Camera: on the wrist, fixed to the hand. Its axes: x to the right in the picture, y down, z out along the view.
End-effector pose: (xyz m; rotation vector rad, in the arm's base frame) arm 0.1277 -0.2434 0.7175 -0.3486 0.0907 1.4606
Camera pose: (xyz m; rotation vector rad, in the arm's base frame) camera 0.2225 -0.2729 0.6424 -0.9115 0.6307 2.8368
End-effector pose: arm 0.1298 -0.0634 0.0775 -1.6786 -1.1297 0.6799
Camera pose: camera 0.1788 -0.0901 0.1888 -2.5759 0.5600 0.9377
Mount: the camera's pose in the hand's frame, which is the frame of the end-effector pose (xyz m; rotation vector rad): 0.0031 -0.0819 -0.0937 -0.2483 0.4443 1.4833
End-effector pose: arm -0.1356 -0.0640 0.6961 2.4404 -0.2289 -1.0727
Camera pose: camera -0.0677 0.0393 0.7104 1.4857 -1.3357 0.1101
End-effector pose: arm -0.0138 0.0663 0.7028 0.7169 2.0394 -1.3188
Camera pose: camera -0.0923 0.1239 0.7804 1.9300 1.2006 -0.0287
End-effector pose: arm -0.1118 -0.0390 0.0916 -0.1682 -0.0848 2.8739
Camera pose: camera -0.0825 0.0448 0.0043 0.6411 0.1562 -1.8144
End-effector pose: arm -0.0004 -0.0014 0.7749 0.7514 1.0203 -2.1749
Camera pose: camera -0.0402 0.1156 0.7597 1.3012 0.5231 -0.6120
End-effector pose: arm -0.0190 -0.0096 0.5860 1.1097 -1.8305 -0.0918
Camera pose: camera 0.1040 -0.0241 0.5983 -0.5294 -1.7279 0.7066
